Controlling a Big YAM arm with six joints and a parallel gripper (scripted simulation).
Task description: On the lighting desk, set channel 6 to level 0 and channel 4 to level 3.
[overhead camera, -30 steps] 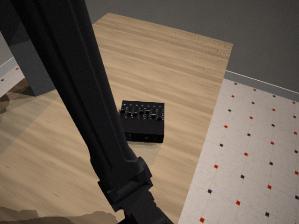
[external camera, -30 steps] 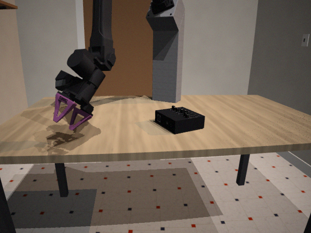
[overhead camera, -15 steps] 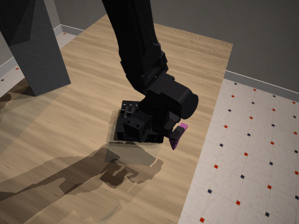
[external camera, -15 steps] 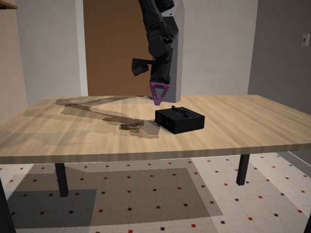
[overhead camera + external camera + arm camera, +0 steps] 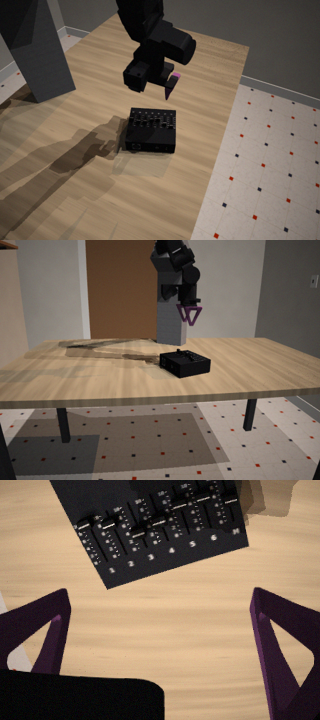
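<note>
The channel 4 cap lies 130 mm below my hand. Also, from my hand: channel 5 cap: 20 mm behind, 10 mm to the right, 130 mm below; then channel 6 cap: 40 mm behind, 10 mm to the right, 130 mm below; then channel 3 cap: 20 mm ahead, 10 mm to the left, 130 mm below.
</note>
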